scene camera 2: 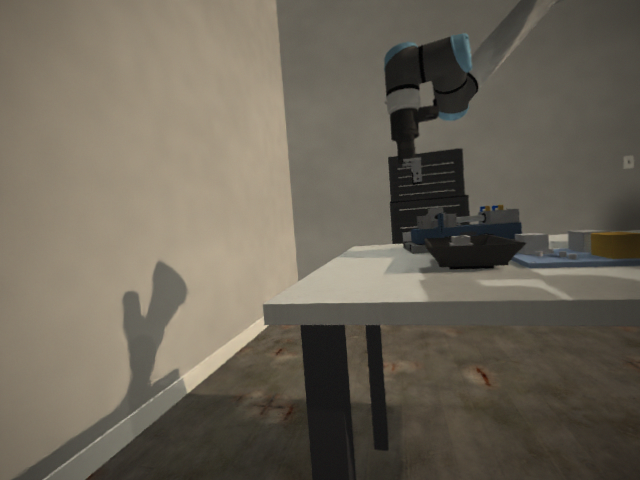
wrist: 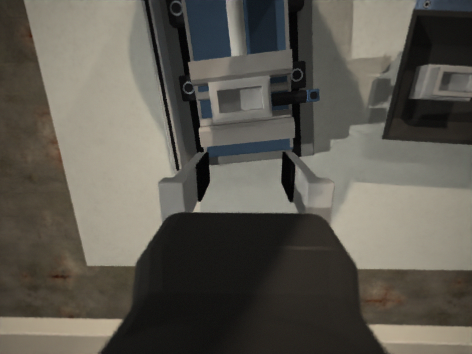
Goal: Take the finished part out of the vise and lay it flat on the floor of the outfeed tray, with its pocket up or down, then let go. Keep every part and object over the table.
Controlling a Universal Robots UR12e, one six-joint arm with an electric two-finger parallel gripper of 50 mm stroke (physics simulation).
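Frame: origin at the arm's base, x back, y left, z down, level; metres.
Seen in the pictures: gripper, fingertip midpoint: (scene camera 2: pixel 417 183) (wrist: pixel 245 167).
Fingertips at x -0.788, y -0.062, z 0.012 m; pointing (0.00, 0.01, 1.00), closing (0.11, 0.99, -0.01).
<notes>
A point is followed by its place in that frame.
The grey part (wrist: pixel 252 98) @[x -0.741, y -0.060, z 0.100 m] sits between the vise jaws in the wrist view, its rectangular pocket up. The vise (scene camera 2: pixel 467 230) @[x -0.668, y -0.028, z 0.153 m] (wrist: pixel 247 132) @[x -0.775, y -0.061, z 0.105 m] has a blue body and pale jaws; from scene camera 2 I cannot clearly tell the part from the jaws. My gripper (scene camera 2: pixel 416 178) @[x -0.788, y -0.062, z 0.012 m] (wrist: pixel 245 167) @[x -0.788, y -0.062, z 0.012 m] is open and empty. It hangs above the vise's height, and in the wrist view its fingers show just in front of the near jaw. The dark outfeed tray (scene camera 2: pixel 475 254) @[x -0.691, y 0.336, z 0.174 m] (wrist: pixel 430 133) @[x -0.761, y 0.170, z 0.166 m] stands right of the vise in the wrist view. Another pocketed grey part (scene camera 2: pixel 460 239) @[x -0.702, y 0.200, z 0.159 m] (wrist: pixel 425 82) @[x -0.703, y 0.146, z 0.168 m] lies in it.
A dark stop rod with a blue end block (wrist: pixel 312 95) @[x -0.733, y -0.002, z 0.102 m] reaches the part's right side. A blue board (scene camera 2: pixel 578 259) @[x -0.544, y 0.290, z 0.193 m] carries grey blocks (scene camera 2: pixel 532 242) @[x -0.583, y 0.207, z 0.171 m] and a yellow block (scene camera 2: pixel 616 244) @[x -0.499, y 0.293, z 0.172 m]. The table's edge (scene camera 2: pixel 449 312) @[x -0.740, y 0.529, z 0.213 m] faces scene camera 2. A dark cabinet (scene camera 2: pixel 430 197) stands behind.
</notes>
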